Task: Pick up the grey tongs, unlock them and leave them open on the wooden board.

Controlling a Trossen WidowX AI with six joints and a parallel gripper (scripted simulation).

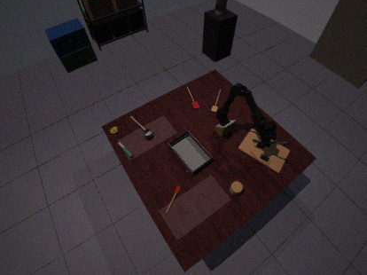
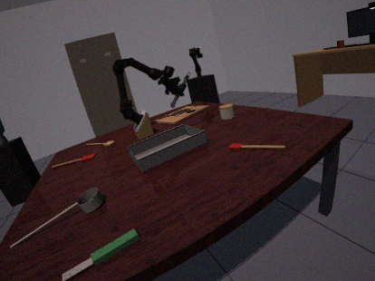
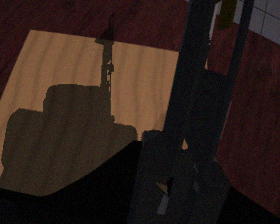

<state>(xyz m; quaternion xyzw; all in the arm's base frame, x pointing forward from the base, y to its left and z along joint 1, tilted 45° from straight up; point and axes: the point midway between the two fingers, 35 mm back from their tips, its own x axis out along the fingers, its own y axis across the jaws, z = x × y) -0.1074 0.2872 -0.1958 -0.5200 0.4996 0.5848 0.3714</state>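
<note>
The wooden board lies 4 cm behind my gripper tip, 3 cm to the right of it and 13 cm below it. The rest, counted from my gripper tip: grey roasting tin (47 cm ahead, 35 cm to the right, 11 cm below); round tub (37 cm ahead, 8 cm to the left, 11 cm below); green-handled knife (89 cm ahead, 68 cm to the right, 13 cm below).
</note>
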